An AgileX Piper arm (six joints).
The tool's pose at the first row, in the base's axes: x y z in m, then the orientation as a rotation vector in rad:
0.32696 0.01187 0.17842 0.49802 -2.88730 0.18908
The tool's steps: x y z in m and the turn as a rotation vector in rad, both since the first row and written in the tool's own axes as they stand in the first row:
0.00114 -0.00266 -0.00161 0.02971 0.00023 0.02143
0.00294 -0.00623 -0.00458 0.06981 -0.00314 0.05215
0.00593 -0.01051 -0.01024 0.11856 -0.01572 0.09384
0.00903 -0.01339 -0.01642 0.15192 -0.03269 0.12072
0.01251 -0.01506 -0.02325 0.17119 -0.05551 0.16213
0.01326 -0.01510 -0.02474 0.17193 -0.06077 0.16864
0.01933 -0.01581 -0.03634 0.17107 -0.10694 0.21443
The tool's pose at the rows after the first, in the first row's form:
0.32711 0.00928 0.18048 0.47233 -2.89452 0.23566
0.32721 0.00585 0.18408 0.43548 -2.90696 0.29836
0.32693 0.00180 0.19063 0.38537 -2.92929 0.37439
0.32617 -0.00088 0.19758 0.35452 -2.95099 0.42548
0.32476 -0.00246 0.20514 0.30031 -2.98135 0.45762
0.32435 -0.00249 0.20675 0.29163 -2.98783 0.45908
0.32107 -0.00322 0.21943 0.23013 -3.04226 0.45899

